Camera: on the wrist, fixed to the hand. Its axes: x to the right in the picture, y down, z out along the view.
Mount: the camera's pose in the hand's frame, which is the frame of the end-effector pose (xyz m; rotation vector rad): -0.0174 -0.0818 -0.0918 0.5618 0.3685 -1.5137
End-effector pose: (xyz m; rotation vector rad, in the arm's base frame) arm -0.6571 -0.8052 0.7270 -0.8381 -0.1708 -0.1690
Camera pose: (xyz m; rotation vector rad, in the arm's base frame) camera -0.6840 -0.9263 0.7220 0.0475 -0.4527 -1.6018
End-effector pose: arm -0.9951 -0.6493 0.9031 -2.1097 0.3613 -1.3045
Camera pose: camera -1.0911 -0.6107 0.9718 -1.4383 -1.5725 -2.1544
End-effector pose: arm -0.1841 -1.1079 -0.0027 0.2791 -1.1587 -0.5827
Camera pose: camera -0.1281 -1.1731 -0.0923 1.7425 -0.5421 -1.4068
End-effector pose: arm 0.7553 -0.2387 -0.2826 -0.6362 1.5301 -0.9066
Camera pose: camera 0.6600 -0.2519 -0.2040 -1.2337 0.7679 -2.5682
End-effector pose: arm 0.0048 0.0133 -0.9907 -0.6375 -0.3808 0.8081
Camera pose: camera 0.0880 -0.0774 -1.0073 0.1371 -0.1848 -0.6511
